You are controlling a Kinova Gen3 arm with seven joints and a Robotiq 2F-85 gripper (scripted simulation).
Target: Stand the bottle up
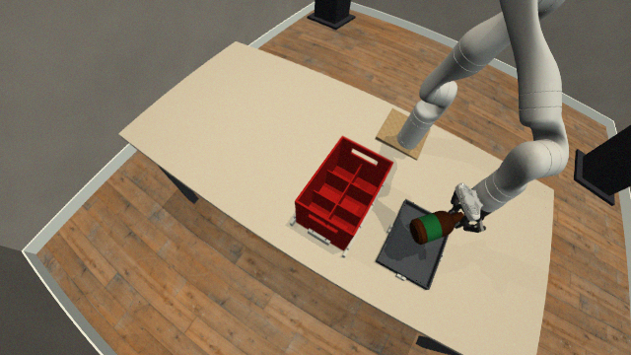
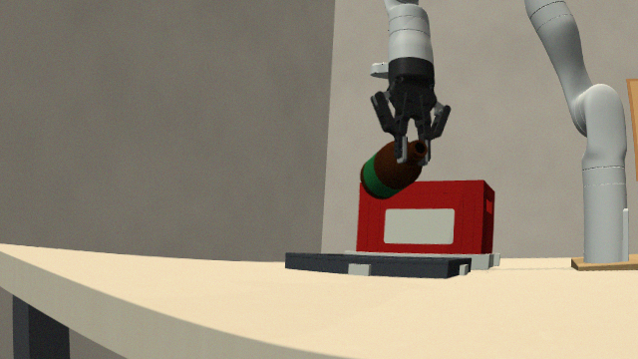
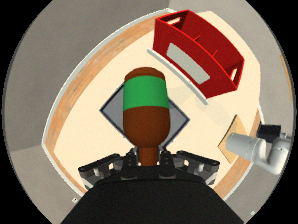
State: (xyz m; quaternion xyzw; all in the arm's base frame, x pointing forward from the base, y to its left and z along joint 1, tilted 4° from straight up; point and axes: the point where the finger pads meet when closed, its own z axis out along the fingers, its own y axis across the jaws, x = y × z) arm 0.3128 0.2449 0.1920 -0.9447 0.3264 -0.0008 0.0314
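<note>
Now: hand 4 cm short of the brown bottle, 3 cm to the left of it and 1 cm above it. From my hand the other things lie so: dark grey tray (17 cm below, 5 cm ahead, 3 cm to the right); then red crate (32 cm to the right, 10 cm below, 9 cm ahead).
</note>
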